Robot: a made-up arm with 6 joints. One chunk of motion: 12 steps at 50 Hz.
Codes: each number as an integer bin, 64 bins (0 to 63) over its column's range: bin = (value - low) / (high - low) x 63, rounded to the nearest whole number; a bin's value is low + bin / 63 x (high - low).
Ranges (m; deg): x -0.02..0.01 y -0.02..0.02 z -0.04..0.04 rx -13..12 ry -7..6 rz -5..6
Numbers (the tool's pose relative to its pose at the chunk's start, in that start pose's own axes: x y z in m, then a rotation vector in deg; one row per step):
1: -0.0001 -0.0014 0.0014 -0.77 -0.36 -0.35
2: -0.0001 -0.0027 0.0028 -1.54 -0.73 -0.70
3: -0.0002 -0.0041 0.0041 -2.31 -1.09 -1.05
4: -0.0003 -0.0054 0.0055 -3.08 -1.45 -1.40
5: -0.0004 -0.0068 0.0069 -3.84 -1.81 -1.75
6: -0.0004 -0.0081 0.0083 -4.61 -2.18 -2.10
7: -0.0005 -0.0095 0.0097 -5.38 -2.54 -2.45
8: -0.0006 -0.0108 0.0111 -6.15 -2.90 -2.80
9: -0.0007 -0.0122 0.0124 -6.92 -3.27 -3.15
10: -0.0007 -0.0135 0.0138 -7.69 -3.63 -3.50
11: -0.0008 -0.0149 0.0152 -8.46 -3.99 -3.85
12: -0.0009 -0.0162 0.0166 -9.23 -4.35 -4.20
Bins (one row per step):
1: 42 29 33 31 32 27
2: 42 27 34 29 30 25
3: 42 25 35 27 29 23
4: 41 23 36 25 27 21
5: 41 21 37 23 25 19
6: 41 19 38 21 23 17
7: 41 17 39 19 22 15
8: 41 14 40 17 20 13
9: 41 12 41 15 18 11
10: 41 10 42 13 16 9
11: 40 8 43 11 15 7
12: 40 6 45 10 13 5

